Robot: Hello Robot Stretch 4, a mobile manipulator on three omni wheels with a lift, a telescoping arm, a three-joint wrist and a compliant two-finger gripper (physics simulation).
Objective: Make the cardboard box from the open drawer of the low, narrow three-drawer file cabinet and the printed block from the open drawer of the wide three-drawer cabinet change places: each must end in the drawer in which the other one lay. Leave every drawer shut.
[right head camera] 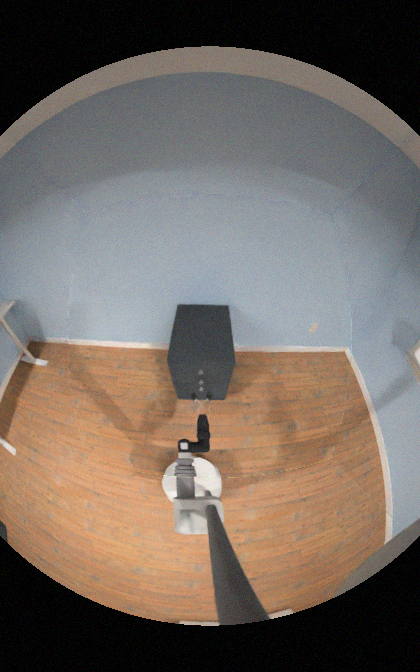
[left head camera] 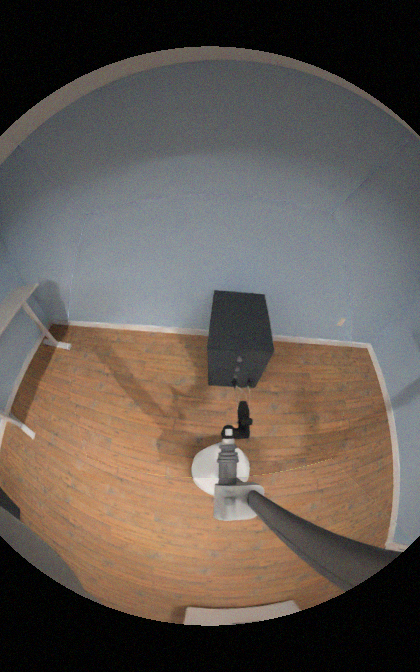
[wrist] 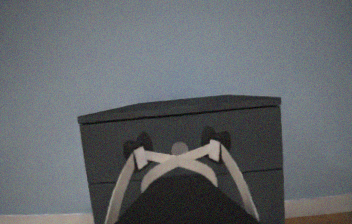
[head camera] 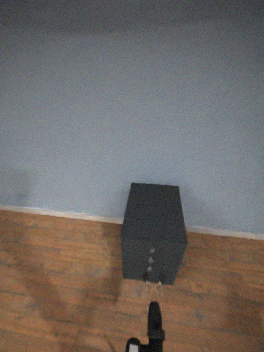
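Observation:
A low, narrow dark grey cabinet stands against the blue wall. Its front has three round knobs in a column, and its drawers look shut. The top knob shows between my fingers in the wrist view. My gripper is open and empty, a little in front of the cabinet's front, with its fingertips well apart. The cardboard box, the printed block and the wide three-drawer cabinet cannot be made out in these views.
A white-legged table stands at the left wall. My round white base is on the wood floor behind the gripper. A pale object lies at the bottom edge, and a dark object shows at the lower left.

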